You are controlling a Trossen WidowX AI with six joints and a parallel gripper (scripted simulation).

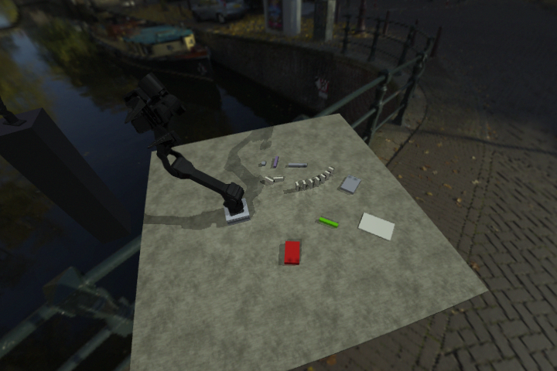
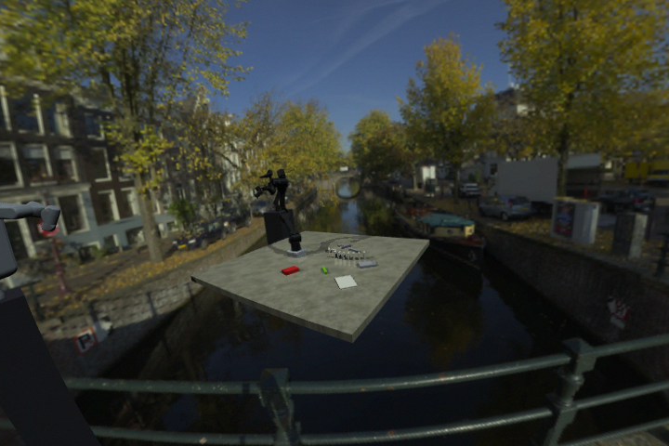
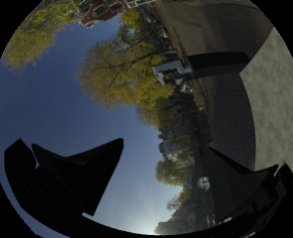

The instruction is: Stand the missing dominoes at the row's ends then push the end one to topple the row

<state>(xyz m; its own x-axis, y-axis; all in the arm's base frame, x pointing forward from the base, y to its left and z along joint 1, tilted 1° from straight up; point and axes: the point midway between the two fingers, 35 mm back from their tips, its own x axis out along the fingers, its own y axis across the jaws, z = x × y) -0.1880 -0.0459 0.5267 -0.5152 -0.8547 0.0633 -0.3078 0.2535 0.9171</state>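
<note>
My gripper tip is now 570 mm short of the green stick, 160 mm to the left of it and 570 mm above it. The rest, counted from my gripper tip: white sheet: 750 mm ahead, 260 mm to the right, 570 mm below; then grey flat pad: 790 mm ahead, 570 mm below; then red block: 350 mm ahead, 220 mm to the right, 560 mm below.
</note>
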